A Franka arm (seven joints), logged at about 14 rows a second.
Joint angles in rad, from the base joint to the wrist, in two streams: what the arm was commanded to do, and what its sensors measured. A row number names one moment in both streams.
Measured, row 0: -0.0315, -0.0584, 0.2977, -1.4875, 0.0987, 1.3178, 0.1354
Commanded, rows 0 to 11: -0.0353, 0.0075, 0.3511, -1.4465, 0.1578, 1.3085, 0.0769; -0.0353, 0.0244, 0.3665, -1.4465, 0.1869, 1.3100, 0.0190; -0.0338, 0.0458, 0.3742, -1.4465, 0.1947, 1.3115, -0.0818; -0.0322, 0.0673, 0.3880, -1.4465, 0.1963, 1.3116, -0.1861; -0.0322, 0.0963, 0.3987, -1.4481, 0.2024, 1.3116, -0.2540; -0.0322, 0.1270, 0.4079, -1.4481, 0.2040, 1.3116, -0.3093; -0.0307, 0.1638, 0.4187, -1.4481, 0.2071, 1.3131, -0.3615; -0.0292, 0.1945, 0.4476, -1.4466, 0.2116, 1.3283, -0.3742; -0.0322, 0.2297, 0.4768, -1.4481, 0.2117, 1.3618, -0.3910; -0.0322, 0.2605, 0.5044, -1.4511, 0.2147, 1.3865, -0.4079; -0.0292, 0.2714, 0.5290, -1.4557, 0.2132, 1.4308, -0.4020; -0.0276, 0.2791, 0.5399, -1.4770, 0.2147, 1.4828, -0.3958
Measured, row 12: -0.0284, 0.2473, 0.5072, -1.4873, 0.1947, 1.4292, -0.3756
